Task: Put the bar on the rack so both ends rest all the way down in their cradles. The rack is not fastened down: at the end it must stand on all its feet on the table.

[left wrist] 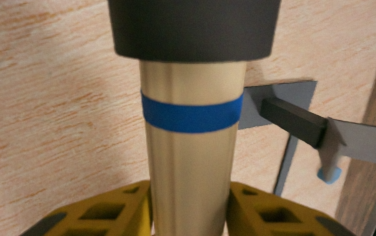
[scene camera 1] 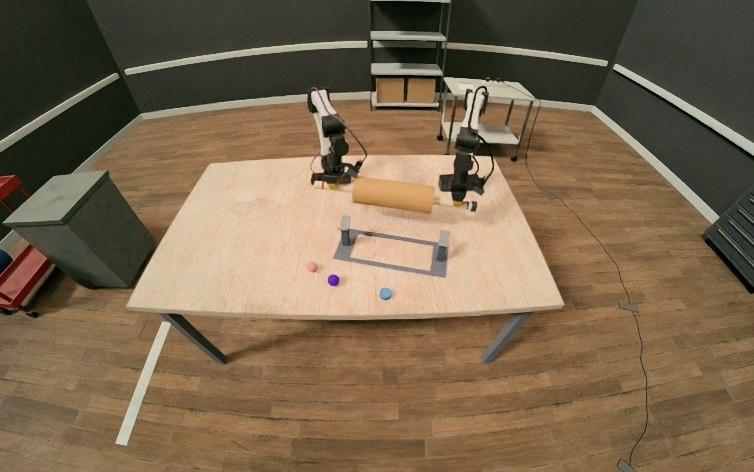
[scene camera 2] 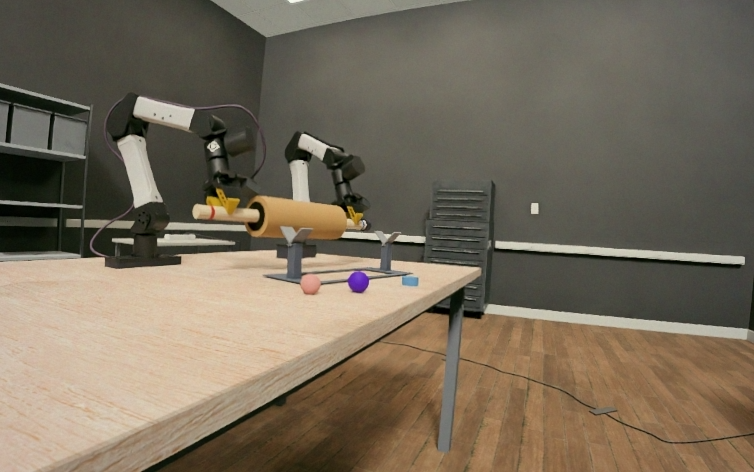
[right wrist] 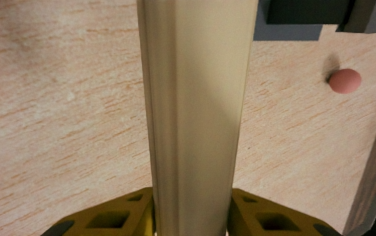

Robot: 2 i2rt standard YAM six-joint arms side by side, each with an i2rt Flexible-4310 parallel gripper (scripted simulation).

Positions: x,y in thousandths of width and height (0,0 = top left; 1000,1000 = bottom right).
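Labels:
There's a bar that you'd see in scene camera 1 (552,418) and in scene camera 2 (349,459). The bar is also there in the left wrist view (512,290), and the right wrist view (520,290) shows it as well.

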